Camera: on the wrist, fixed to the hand. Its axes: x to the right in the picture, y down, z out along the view.
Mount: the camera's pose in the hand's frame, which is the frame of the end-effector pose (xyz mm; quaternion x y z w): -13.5 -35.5 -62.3 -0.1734 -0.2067 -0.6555 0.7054
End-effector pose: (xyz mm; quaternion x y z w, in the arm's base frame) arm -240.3 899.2 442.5 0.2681 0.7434 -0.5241 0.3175
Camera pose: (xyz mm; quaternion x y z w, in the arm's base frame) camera -269.3 946.6 489.8 -0.4616 0.7254 -0.5043 0.0806
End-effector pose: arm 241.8 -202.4 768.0 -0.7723 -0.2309 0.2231 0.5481
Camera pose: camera 264.3 -246.5 821.6 -0.4423 -0.8211 -0.0823 0.3512
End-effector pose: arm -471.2 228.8 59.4 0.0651 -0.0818 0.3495 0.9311
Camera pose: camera -451.1 204.7 -6.5 0.0103 -0.2681 -0.3914 0.8802
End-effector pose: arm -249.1 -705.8 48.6 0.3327 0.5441 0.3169 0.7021
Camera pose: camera -309.7 -729.6 15.6 -0.1782 0.4018 -0.2111 0.8731
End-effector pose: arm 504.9 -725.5 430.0 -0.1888 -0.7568 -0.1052 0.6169
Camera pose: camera 548.1 -784.2 433.0 0.2342 -0.7668 -0.5708 0.1770
